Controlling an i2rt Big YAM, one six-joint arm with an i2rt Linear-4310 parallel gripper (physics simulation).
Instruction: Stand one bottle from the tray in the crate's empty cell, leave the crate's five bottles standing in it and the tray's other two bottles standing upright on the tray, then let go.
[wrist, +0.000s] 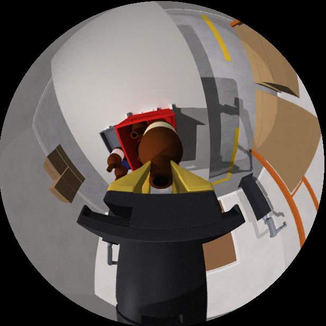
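Note:
Here is my gripper (160, 164), visible to me, and I can see a brown bottle (160, 143) as well.

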